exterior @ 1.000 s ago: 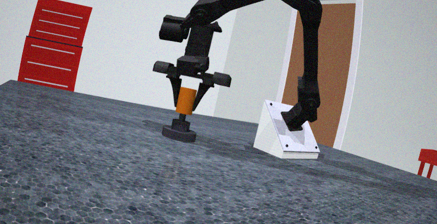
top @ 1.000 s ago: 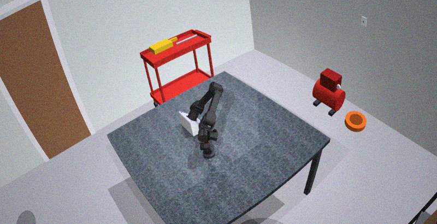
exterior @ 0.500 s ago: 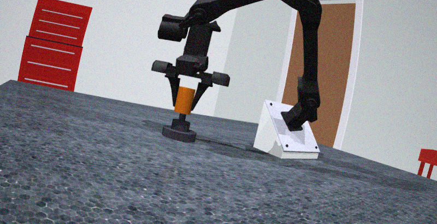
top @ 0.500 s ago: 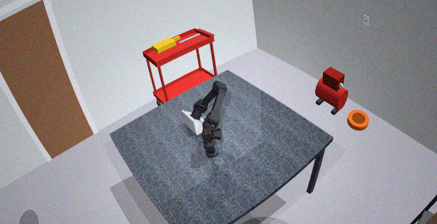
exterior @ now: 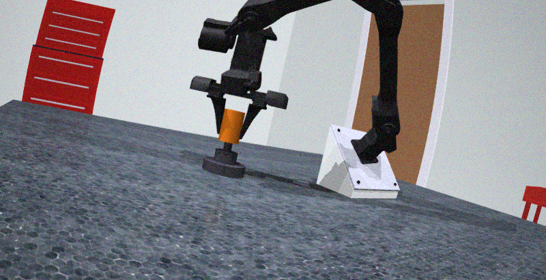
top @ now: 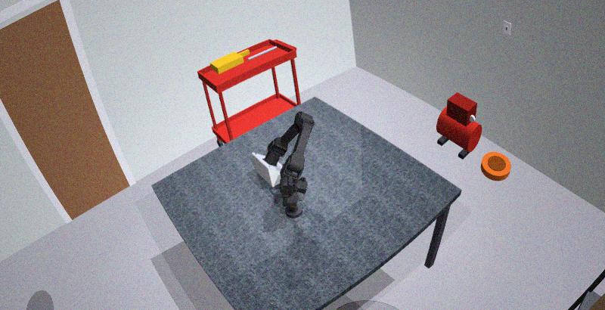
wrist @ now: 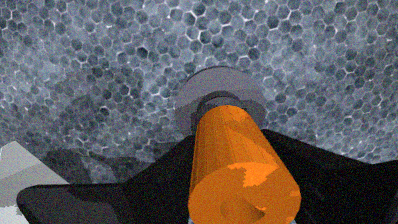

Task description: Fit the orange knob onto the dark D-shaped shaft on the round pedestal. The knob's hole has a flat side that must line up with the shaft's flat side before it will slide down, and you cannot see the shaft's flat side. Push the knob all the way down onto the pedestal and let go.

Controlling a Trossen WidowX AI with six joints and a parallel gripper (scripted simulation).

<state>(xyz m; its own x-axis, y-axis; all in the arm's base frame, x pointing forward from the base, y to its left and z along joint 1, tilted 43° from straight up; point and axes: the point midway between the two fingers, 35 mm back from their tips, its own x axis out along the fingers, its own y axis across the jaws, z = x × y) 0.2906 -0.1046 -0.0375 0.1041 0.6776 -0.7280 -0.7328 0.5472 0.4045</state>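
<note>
My gripper tip is now 20 mm below the orange knob. Also, from my gripper tip: pedestal: 40 mm below.
</note>
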